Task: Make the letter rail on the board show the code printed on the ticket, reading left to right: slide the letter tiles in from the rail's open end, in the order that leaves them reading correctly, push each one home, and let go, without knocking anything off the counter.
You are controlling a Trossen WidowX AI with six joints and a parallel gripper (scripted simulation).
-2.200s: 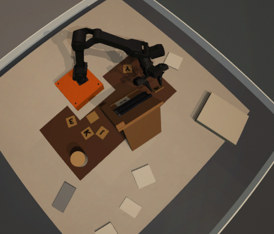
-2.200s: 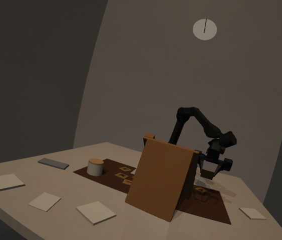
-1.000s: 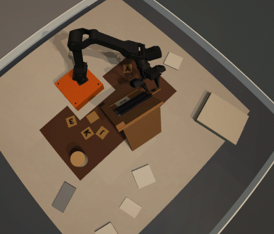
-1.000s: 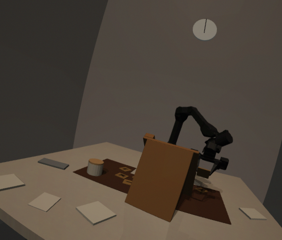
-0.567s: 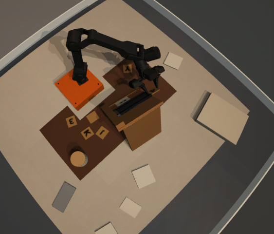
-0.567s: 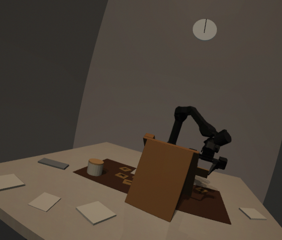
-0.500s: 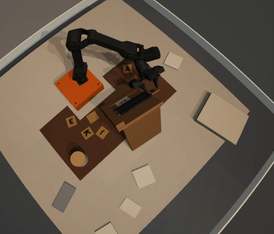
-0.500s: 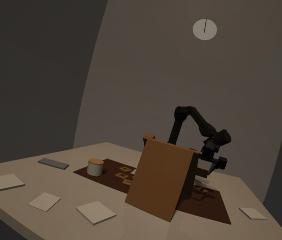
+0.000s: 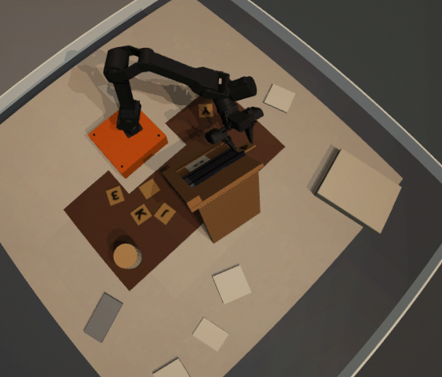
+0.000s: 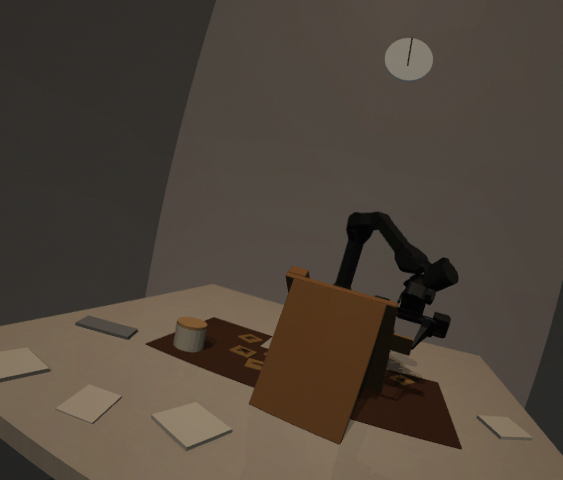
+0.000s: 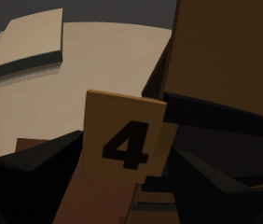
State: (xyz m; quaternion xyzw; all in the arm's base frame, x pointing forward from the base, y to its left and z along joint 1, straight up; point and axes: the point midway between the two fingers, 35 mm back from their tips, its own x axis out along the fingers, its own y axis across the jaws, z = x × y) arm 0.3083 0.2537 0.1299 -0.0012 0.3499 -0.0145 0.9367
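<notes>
Right now the pale ticket is 6 cm behind my gripper tip, 14 cm to the right of it and 8 cm below it. The rest, counted from my gripper tip: dark brown mat: 13 cm behind, 23 cm to the right, 17 cm below; tile marked 4: right at my gripper tip; tile marked y: 26 cm behind, 3 cm to the left, 17 cm below.
</notes>
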